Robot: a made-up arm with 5 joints. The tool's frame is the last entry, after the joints.
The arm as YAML. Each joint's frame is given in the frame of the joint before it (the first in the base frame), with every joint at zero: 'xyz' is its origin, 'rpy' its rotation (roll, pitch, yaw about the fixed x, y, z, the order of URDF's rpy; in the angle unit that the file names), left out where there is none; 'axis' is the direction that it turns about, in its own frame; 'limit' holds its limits. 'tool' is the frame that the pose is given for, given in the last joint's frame.
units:
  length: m
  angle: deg
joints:
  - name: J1
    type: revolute
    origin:
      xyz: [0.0, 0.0, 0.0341]
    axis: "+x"
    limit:
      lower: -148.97
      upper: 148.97
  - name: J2
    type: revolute
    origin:
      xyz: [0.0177, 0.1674, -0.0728]
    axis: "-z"
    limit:
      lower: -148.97
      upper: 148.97
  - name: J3
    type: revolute
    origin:
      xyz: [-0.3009, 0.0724, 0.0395]
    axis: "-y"
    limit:
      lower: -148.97
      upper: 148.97
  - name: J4
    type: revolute
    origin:
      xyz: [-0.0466, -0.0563, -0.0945]
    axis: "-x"
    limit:
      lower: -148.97
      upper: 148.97
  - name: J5
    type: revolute
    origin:
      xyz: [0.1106, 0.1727, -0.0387]
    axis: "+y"
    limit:
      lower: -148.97
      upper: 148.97
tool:
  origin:
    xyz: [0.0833, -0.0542, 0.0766]
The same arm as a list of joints. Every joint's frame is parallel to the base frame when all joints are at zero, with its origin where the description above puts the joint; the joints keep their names.
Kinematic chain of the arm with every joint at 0, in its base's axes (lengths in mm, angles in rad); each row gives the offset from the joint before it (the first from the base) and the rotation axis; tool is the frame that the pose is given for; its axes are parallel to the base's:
J1: xyz 0.0 0.0 34.1 axis +x
J2: xyz 17.7 167.4 -72.8 axis -z
J3: xyz -300.9 72.4 39.5 axis -y
J4: xyz -46.6 -56.3 -94.5 axis -x
J5: xyz 110.6 172.7 -38.7 axis +y
tool: xyz 83.3 -54.2 76.6
Joint limits (rad, base to tool): -2.6000..2.6000 -2.6000..2.6000 -2.6000..2.6000 -2.6000..2.6000 -2.6000..2.6000

